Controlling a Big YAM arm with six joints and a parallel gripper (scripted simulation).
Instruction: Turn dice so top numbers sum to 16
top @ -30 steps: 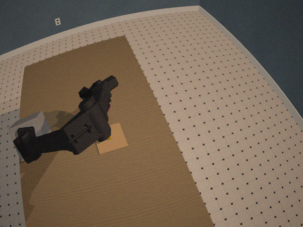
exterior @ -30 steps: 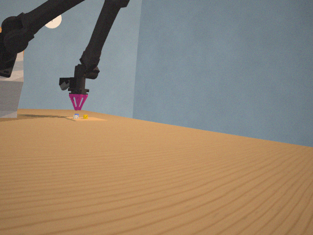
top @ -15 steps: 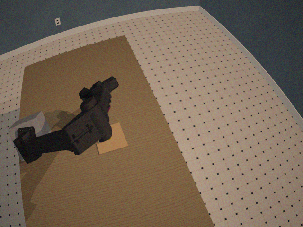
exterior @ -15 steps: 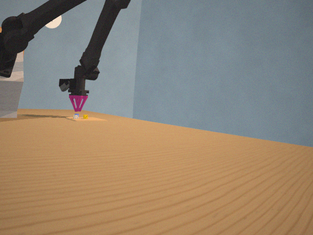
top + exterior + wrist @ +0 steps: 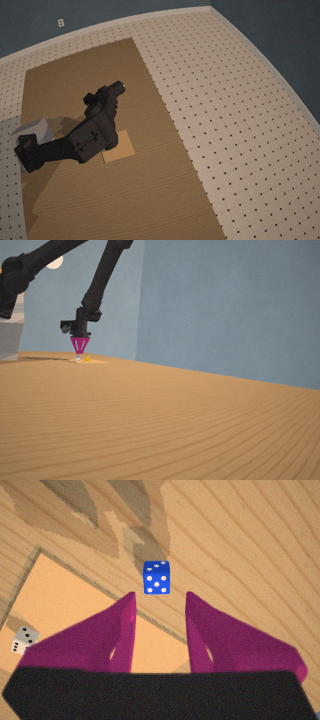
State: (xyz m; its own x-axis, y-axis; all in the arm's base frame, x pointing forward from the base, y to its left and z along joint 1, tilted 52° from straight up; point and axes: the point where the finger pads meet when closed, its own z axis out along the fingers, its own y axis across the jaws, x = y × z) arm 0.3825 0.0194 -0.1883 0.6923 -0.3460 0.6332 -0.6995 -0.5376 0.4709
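Right now the blue die is 3 cm below my hand. Also, from my hand: mat 10 cm to the right, 3 cm below, 1 cm ahead; then white die 11 cm to the right, 4 cm behind, 2 cm below; then yellow die 10 cm to the right, 2 cm below, 1 cm ahead.
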